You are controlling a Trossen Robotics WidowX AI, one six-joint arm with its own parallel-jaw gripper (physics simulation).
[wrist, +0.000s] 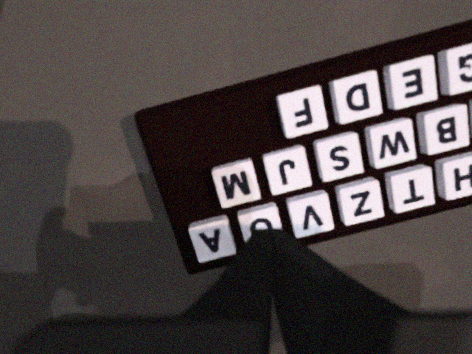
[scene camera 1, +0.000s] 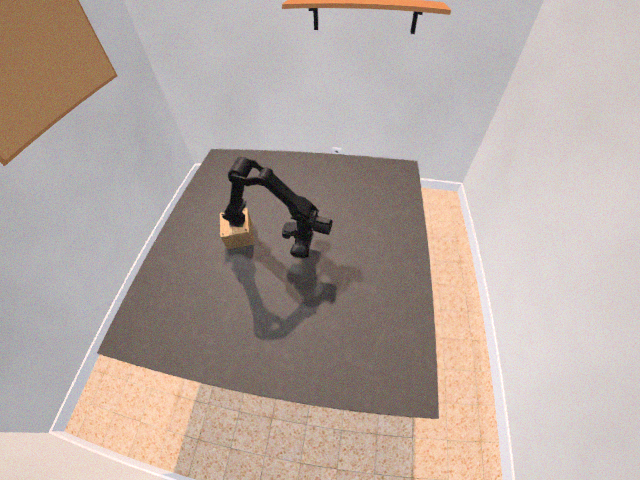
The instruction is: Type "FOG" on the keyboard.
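Observation:
A dark keyboard with white keys lies at a slant in the wrist view, its letters upside down. The F key is the leftmost of the far row, and part of the G key shows at the right edge. The O key is partly covered by my gripper, which is shut and empty, its tips over that key between the A key and the V key. Whether the tips touch the key cannot be told. In the scene view the arm hides the keyboard.
The arm's wooden base block stands on the dark table left of the gripper. More keys, such as M, J and Z, stand near the tips. The arm's shadow falls across the table.

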